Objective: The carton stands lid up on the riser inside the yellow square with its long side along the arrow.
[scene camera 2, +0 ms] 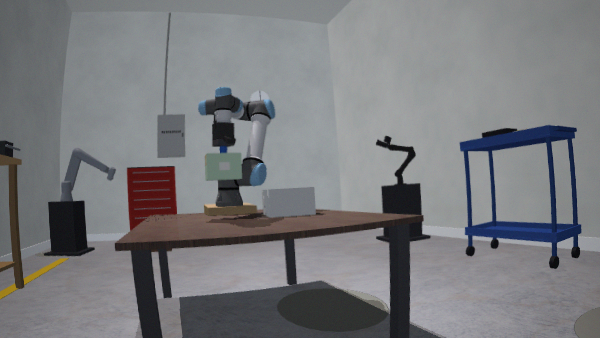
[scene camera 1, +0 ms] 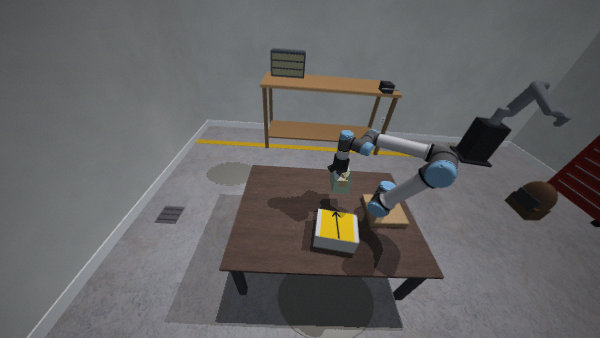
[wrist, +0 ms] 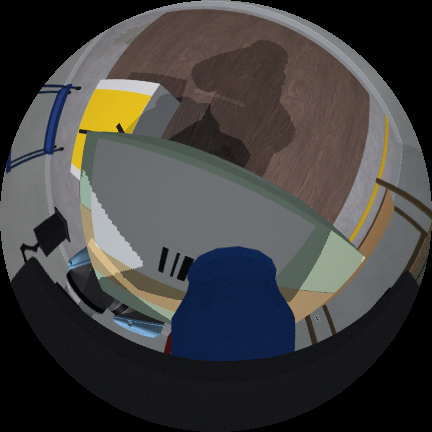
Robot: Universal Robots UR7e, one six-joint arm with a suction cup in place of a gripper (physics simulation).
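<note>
The light green carton (scene camera 1: 341, 185) (scene camera 2: 214, 170) (wrist: 200, 200) has a tan band and a large pale label with black bars on its upper face. It hangs level in the air above the table, behind the riser in scene camera 1 and left of it in scene camera 2. My gripper (scene camera 1: 342, 171) (scene camera 2: 223, 149) (wrist: 232, 280), a blue suction cup, is on its upper face and holds it. The white riser (scene camera 1: 336, 244) (scene camera 2: 290, 202) (wrist: 162, 112) stands on the table. Its top bears the yellow square (scene camera 1: 327, 230) (wrist: 112, 107) and black arrow (scene camera 1: 338, 227), partly hidden by the carton in the wrist view.
The dark wooden table (scene camera 1: 270, 250) (scene camera 2: 190, 232) carries the riser and the arm's light wooden base plate (scene camera 1: 395, 216) (scene camera 2: 215, 209). A wooden shelf bench (scene camera 1: 330, 84) stands behind the table. A blue cart (scene camera 2: 520, 140) stands at the right in scene camera 2.
</note>
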